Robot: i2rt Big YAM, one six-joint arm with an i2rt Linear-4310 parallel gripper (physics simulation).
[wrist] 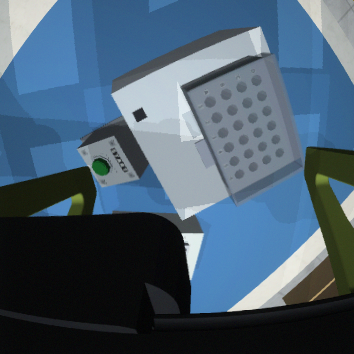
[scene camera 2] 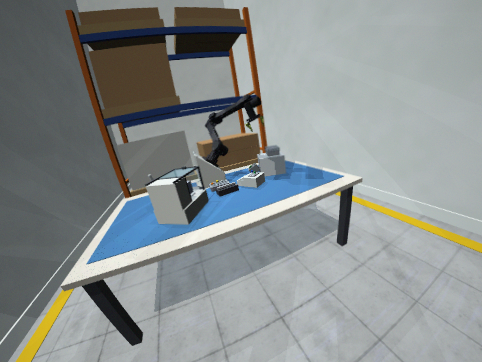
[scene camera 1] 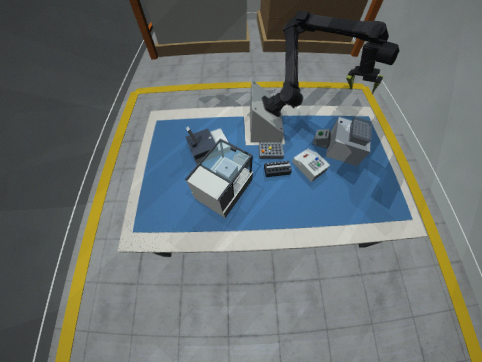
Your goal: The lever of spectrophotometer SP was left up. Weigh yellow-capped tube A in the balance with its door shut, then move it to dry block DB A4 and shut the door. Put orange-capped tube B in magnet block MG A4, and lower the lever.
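My gripper [scene camera 1: 363,88] [scene camera 2: 256,126] [wrist: 197,169] is open and empty, high above the back right of the table. The orange-capped tube [scene camera 1: 263,151] and yellow-capped tube [scene camera 1: 270,148] stand in the grey tube rack [scene camera 1: 272,157] in front of the arm base. The balance [scene camera 1: 212,187] [scene camera 2: 170,202] has a glass chamber; its door state is unclear. A dark device [scene camera 1: 202,145] behind it has an upright post [scene camera 1: 189,131]. A black block [scene camera 1: 277,171] [scene camera 2: 228,190] lies before the rack. A white block unit [scene camera 1: 308,169] [scene camera 2: 251,181] [wrist: 194,255] holds blue-capped and green-capped tubes. Device labels are not readable.
A large grey box [scene camera 1: 345,149] [scene camera 2: 272,166] [wrist: 162,150] at the right carries a raised panel with many holes [scene camera 1: 361,129] [wrist: 244,130]. A small box with a green button [scene camera 1: 321,134] [wrist: 101,166] stands at its left. The arm base plate [scene camera 1: 265,122] stands at the back edge.
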